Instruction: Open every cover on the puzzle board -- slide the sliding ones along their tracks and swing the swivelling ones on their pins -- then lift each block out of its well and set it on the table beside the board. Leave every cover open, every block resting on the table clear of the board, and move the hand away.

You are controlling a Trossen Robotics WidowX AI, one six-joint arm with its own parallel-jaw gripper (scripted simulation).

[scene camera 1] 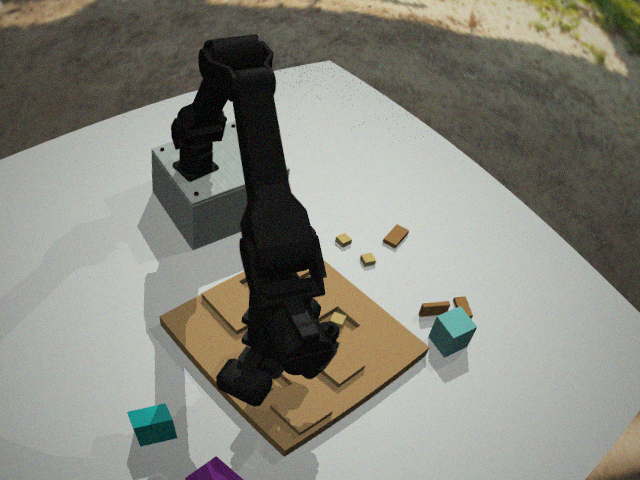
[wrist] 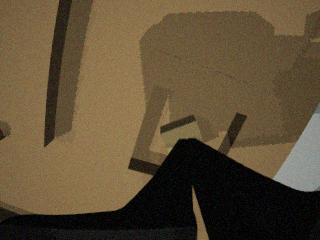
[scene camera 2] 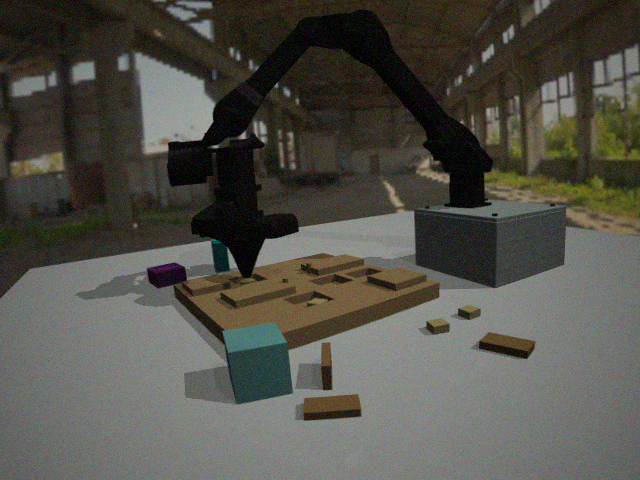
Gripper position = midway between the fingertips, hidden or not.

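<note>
My gripper [scene camera 2: 247, 277] shut, holding nothing; visible also in scene camera 1 [scene camera 1: 267, 379] and the wrist view [wrist: 186, 146]. Teal cube [scene camera 2: 258, 362], also in scene camera 1 [scene camera 1: 452, 331]; out of frame in the wrist view. Teal block [scene camera 1: 154, 424]; out of frame in the wrist view. Tan puzzle board [scene camera 1: 388, 349], also in the wrist view [wrist: 115, 92]. Small tan block [wrist: 187, 128]. Brown slab [scene camera 2: 505, 344].
</note>
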